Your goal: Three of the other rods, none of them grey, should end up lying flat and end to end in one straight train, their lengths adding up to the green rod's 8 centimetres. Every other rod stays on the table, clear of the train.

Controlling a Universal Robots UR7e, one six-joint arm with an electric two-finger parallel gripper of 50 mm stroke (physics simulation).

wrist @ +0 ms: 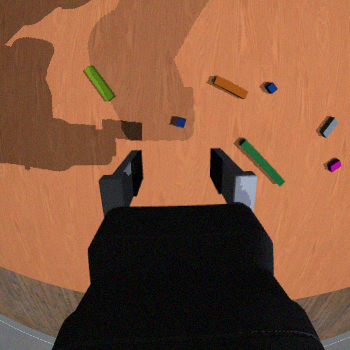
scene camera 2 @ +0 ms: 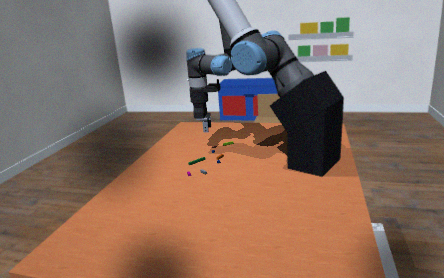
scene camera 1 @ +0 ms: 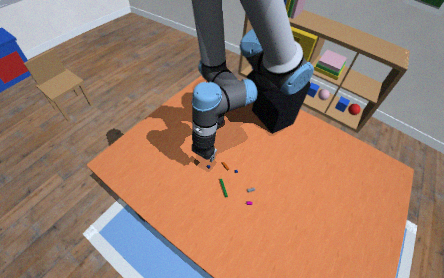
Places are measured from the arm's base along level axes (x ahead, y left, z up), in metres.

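Pixels of known places: gripper, fingertip midpoint: [wrist: 175, 162] [scene camera 2: 207, 129] [scene camera 1: 205, 156]; arm's base, link origin: [scene camera 2: 297, 87].
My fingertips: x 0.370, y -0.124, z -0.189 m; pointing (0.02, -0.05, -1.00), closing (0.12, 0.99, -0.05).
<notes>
For each thing: its middle in the pictures, then the offset to it from my fingertips. Level surfaces: height alone.
- dark green rod, body centre: [wrist: 262, 162] [scene camera 1: 223, 187] [scene camera 2: 196, 161] 0.044 m ahead, 0.101 m left, 0.102 m down
- orange rod, body centre: [wrist: 230, 87] [scene camera 2: 220, 156] [scene camera 1: 225, 166] 0.052 m back, 0.067 m left, 0.102 m down
- second blue rod, body centre: [wrist: 270, 87] [scene camera 2: 218, 161] [scene camera 1: 236, 171] 0.048 m back, 0.118 m left, 0.102 m down
- lime rod, body centre: [wrist: 99, 82] [scene camera 2: 228, 143] 0.082 m back, 0.083 m right, 0.102 m down
- magenta rod, body centre: [wrist: 333, 164] [scene camera 2: 188, 173] [scene camera 1: 249, 203] 0.061 m ahead, 0.219 m left, 0.102 m down
- grey rod, body centre: [wrist: 328, 126] [scene camera 2: 203, 171] [scene camera 1: 251, 190] 0.005 m ahead, 0.205 m left, 0.102 m down
- orange table, surface height: 0.107 m down
My gripper [scene camera 1: 213, 157] [scene camera 2: 206, 125] [wrist: 175, 162] is open and empty above the table. The dark green rod [scene camera 1: 223, 188] [scene camera 2: 197, 161] [wrist: 262, 162] lies flat, right of the fingers in the wrist view. One blue rod [scene camera 1: 209, 166] [scene camera 2: 213, 151] [wrist: 180, 122] lies ahead of the fingers there. An orange rod [scene camera 1: 225, 166] [scene camera 2: 220, 157] [wrist: 230, 87] lies near a second blue rod [scene camera 1: 236, 171] [scene camera 2: 218, 161] [wrist: 271, 88]. A lime rod [scene camera 2: 228, 144] [wrist: 99, 83] lies apart at upper left in the wrist view; the arm hides it in scene camera 1. A magenta rod [scene camera 1: 249, 203] [scene camera 2: 189, 174] [wrist: 334, 165] lies apart.
A grey rod [scene camera 1: 251, 190] [scene camera 2: 203, 172] [wrist: 329, 127] lies near the magenta one. The arm's black base block [scene camera 1: 280, 107] [scene camera 2: 315, 127] stands at the table's edge. The arm's shadow falls over part of the orange table [scene camera 1: 310, 200] [scene camera 2: 260, 215]. A wooden shelf unit [scene camera 1: 380, 52] stands behind.
</notes>
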